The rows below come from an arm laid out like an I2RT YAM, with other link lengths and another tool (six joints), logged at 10 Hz.
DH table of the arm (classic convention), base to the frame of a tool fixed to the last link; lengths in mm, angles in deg. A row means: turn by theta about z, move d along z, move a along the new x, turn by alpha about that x. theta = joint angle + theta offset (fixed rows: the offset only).
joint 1: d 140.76, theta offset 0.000, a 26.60, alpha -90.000
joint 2: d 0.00, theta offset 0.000, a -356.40, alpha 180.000
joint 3: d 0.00, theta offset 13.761, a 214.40, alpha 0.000
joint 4: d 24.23, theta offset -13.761, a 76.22, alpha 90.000
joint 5: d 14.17, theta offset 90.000, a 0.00, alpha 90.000
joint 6: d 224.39, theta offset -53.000, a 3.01, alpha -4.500
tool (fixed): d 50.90, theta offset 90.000, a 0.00, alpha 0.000
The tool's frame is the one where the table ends.
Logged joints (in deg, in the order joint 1, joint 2, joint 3, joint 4, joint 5, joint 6), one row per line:
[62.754 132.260 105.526 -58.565 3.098 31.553]
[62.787 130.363 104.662 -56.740 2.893 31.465]
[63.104 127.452 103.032 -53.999 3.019 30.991]
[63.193 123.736 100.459 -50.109 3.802 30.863]
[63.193 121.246 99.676 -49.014 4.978 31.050]
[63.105 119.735 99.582 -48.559 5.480 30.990]
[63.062 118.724 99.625 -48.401 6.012 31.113]
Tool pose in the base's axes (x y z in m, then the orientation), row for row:
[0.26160 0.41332 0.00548 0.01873 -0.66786 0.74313 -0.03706]
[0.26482 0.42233 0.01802 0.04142 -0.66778 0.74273 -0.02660]
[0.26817 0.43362 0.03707 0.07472 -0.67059 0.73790 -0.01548]
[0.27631 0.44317 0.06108 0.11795 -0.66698 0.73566 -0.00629]
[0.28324 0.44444 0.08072 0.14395 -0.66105 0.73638 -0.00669]
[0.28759 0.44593 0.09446 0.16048 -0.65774 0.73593 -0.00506]
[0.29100 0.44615 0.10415 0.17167 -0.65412 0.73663 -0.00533]
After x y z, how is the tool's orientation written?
As a quaternion, w x y z.
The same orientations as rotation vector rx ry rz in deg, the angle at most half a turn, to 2 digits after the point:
[-118.80 132.19 -6.59]
[-117.13 130.28 -4.67]
[-115.28 126.85 -2.66]
[-111.80 123.31 -1.05]
[-109.18 121.63 -1.10]
[-107.64 120.44 -0.83]
[-106.39 119.81 -0.87]

